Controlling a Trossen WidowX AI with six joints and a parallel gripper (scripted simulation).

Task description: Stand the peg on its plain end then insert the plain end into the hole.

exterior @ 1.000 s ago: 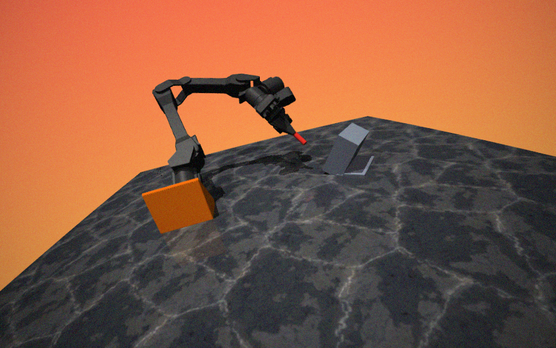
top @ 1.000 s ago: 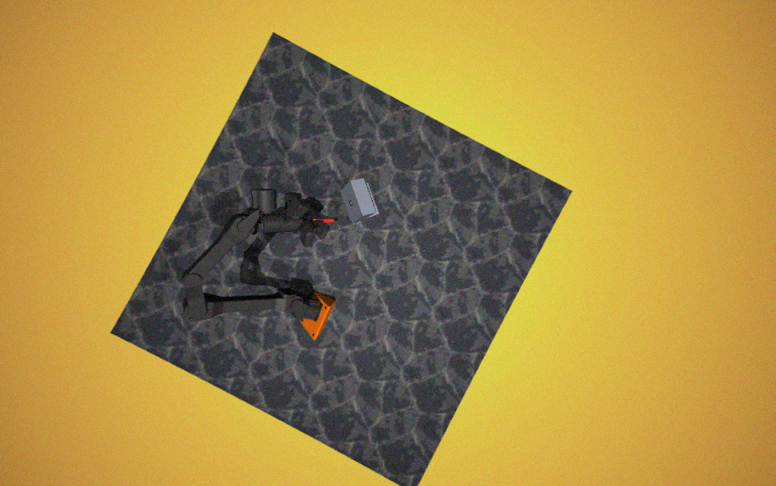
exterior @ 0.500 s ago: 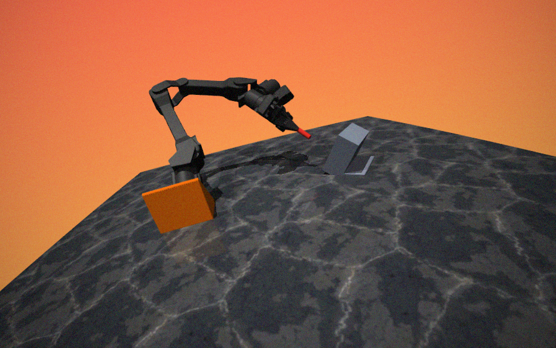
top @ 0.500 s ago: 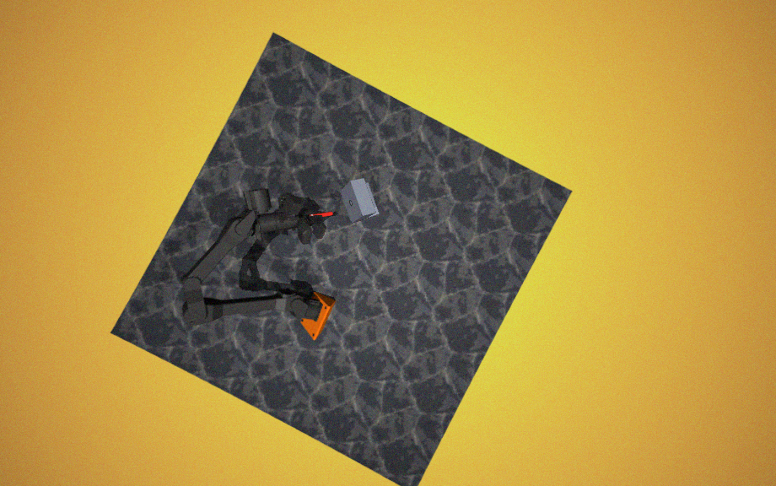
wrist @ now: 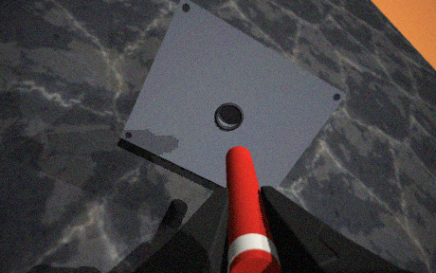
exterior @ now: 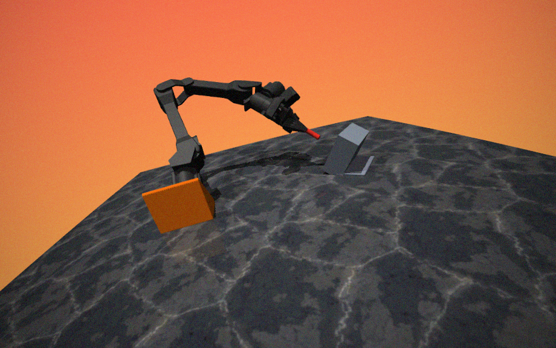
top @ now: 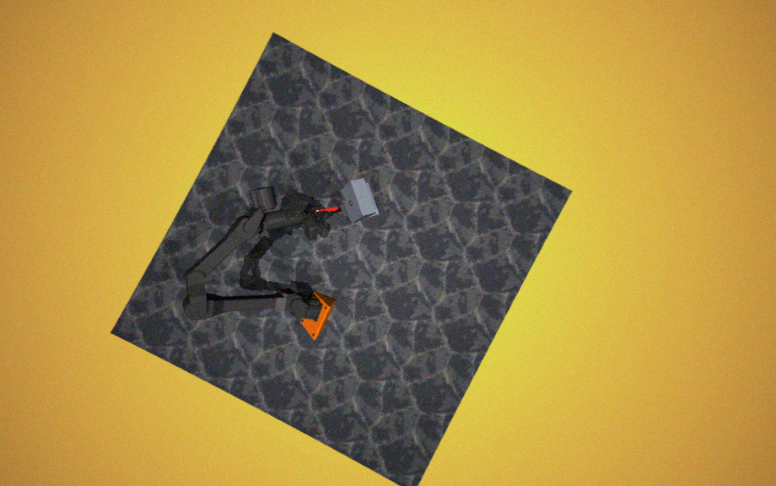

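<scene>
The grey sloped panel lies 70 mm ahead of my gripper tip, 80 mm to the right of it and 60 mm below it. The rest, counted from my gripper tip: red peg: 10 mm behind, 10 mm to the left, 10 mm above; then flat foot plate: 90 mm ahead, 100 mm to the right, 110 mm below.
</scene>
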